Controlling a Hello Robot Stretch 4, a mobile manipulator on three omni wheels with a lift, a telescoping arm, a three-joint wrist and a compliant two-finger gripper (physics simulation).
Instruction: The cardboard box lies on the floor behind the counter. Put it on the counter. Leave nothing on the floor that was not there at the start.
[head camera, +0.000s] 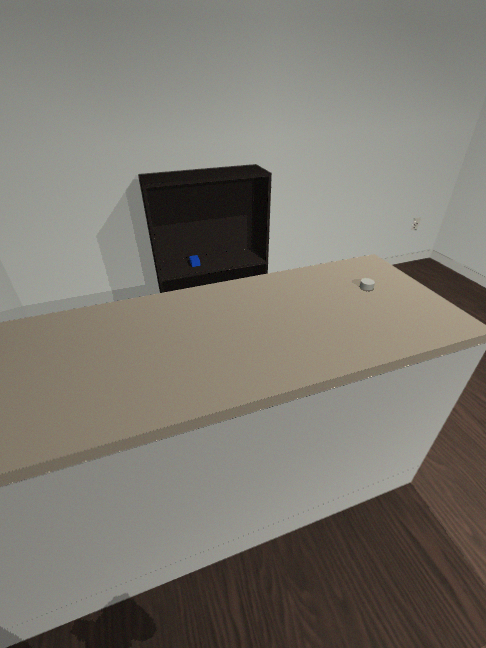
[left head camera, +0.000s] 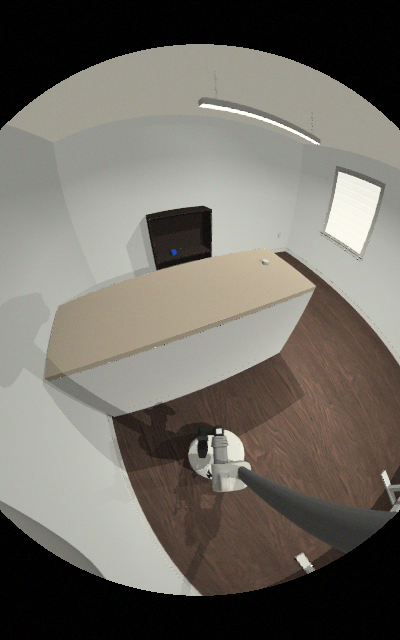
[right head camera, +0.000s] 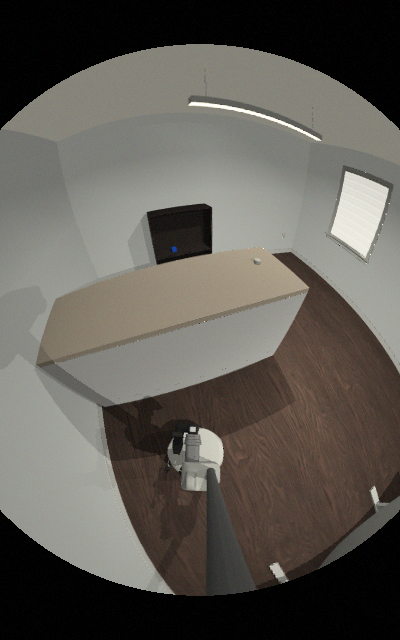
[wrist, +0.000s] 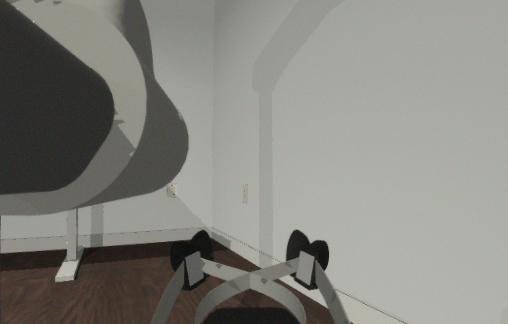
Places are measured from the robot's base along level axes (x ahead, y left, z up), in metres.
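Pixels of known places: gripper, fingertip midpoint: (left head camera: 201, 478) (right head camera: 173, 474) (wrist: 249, 248).
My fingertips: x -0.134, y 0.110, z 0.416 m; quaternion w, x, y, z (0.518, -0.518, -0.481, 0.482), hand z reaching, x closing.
Behind a point stands the place of what it marks.
The counter (head camera: 224, 345) {x 0.853, y 0.070, z 0.883 m} (left head camera: 175, 310) {x 0.726, y 0.194, z 0.883 m} (right head camera: 165, 305) {x 0.736, y 0.145, z 0.883 m} has a tan top and white sides. It stands in front of the robot, and its left end meets the left wall. The cardboard box does not show in any view; the floor behind the counter is hidden by the counter. My gripper (wrist: 249, 248) {x -0.134, y 0.110, z 0.416 m} is open, with its two black fingertips apart and no object between them. In the wrist view it points toward a wall corner, away from the counter.
A small white cylinder (head camera: 367, 284) {x 1.170, y -0.441, z 0.907 m} (left head camera: 265, 262) {x 1.169, y -0.445, z 0.900 m} (right head camera: 257, 261) {x 1.170, y -0.447, z 0.901 m} stands on the counter's far right part. A dark shelf unit (head camera: 205, 176) (left head camera: 149, 240) (right head camera: 149, 235) behind the counter holds a blue block (head camera: 195, 260) {x 2.273, y 0.371, z 0.470 m} (left head camera: 173, 252) {x 2.268, y 0.374, z 0.456 m} (right head camera: 174, 249) {x 2.272, y 0.362, z 0.455 m}. White table feet (left head camera: 304, 562) (right head camera: 278, 572) (wrist: 68, 270) stand on the floor.
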